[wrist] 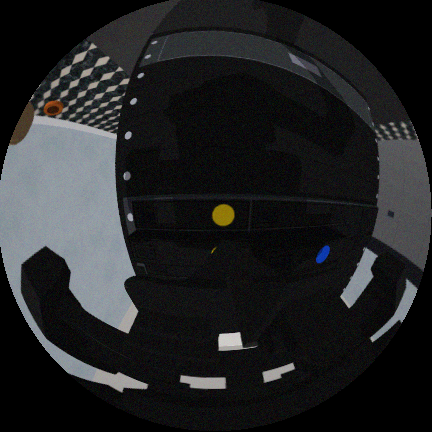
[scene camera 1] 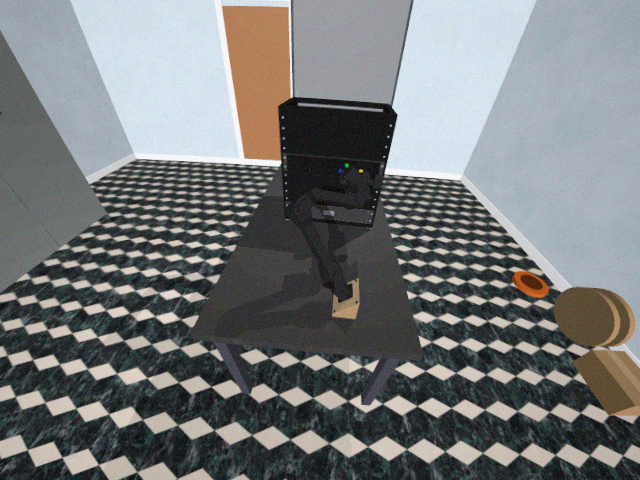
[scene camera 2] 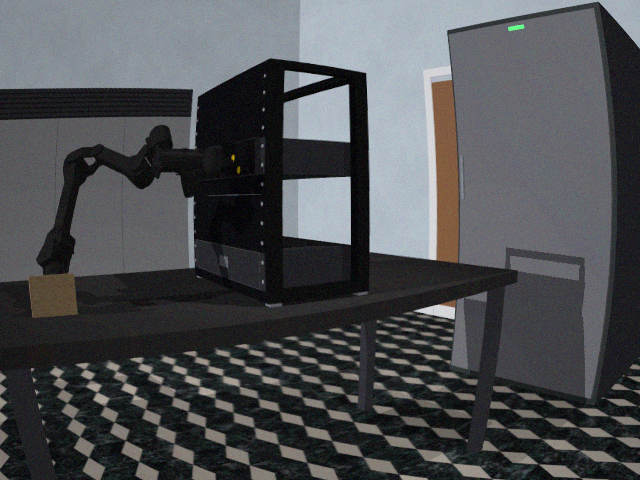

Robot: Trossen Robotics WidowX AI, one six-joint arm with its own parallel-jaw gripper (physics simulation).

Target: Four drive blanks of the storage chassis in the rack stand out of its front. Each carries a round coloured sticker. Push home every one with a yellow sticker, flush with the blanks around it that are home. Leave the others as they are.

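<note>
The storage chassis sits in the black rack (scene camera 1: 284, 180) (scene camera 2: 273, 206) (wrist: 121, 165). The upper yellow sticker (scene camera 1: 360, 171) (scene camera 2: 233, 157) (wrist: 214, 250) is mostly hidden by the gripper in the wrist view. The lower yellow sticker (scene camera 2: 238, 169) (wrist: 223, 215) shows whole in the wrist view. A blue sticker (scene camera 1: 340, 170) (wrist: 323, 254) is also in view, and a green sticker (scene camera 1: 346, 165) shows in scene camera 1. My gripper (scene camera 1: 356, 177) (scene camera 2: 221, 156) (wrist: 225, 244) is shut and empty, close to the chassis front by the upper yellow sticker. Contact and how far the dark blanks stand out cannot be told.
The rack stands on a dark table (scene camera 1: 268, 268) (scene camera 2: 413, 281). The arm's base is on a wooden block (scene camera 1: 345, 311) (scene camera 2: 53, 295). A grey cabinet (scene camera 2: 532, 155) stands beyond the table. An orange ring (scene camera 1: 516, 281) lies on the floor at the right.
</note>
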